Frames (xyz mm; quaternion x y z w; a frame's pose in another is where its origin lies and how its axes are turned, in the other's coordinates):
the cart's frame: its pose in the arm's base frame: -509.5 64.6 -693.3 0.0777 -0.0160 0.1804 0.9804
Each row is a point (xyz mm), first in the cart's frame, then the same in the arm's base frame.
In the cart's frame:
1: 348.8 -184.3 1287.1
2: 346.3 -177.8 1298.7
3: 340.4 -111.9 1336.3
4: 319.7 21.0 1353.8
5: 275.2 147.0 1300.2
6: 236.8 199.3 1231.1
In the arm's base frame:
1: -122.2 -186.5 571.3
2: -126.9 -183.2 583.6
3: -156.0 -130.4 630.0
4: -222.8 -17.8 665.5
5: -309.1 91.3 628.4
6: -363.3 137.0 565.6

